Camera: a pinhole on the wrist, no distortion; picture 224 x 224 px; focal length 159.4 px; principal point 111.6 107.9 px. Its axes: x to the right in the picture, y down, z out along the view. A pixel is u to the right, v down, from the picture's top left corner.
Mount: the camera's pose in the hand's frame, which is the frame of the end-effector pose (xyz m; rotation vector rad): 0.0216 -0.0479 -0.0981 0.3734 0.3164 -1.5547
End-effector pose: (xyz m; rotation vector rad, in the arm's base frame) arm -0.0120 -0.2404 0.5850 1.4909 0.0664 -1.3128
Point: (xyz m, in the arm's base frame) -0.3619 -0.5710 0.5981
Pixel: 47.8 120.3
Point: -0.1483 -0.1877 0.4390
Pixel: 193.4 116.0
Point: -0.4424 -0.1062 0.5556
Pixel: 173.8 15.5
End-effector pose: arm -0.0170 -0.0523 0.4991 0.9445 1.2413 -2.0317
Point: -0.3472 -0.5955 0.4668
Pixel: 25.4 183.6
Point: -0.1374 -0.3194 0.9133
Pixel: 86.5 36.8
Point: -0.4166 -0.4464 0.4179
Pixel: 54.4 216.0
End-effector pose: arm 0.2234 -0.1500 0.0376 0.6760 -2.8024 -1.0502
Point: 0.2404 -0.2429 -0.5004
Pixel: 151.4 127.7
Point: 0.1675 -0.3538 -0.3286
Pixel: 181.7 178.4
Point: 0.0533 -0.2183 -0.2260
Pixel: 94.2 210.0
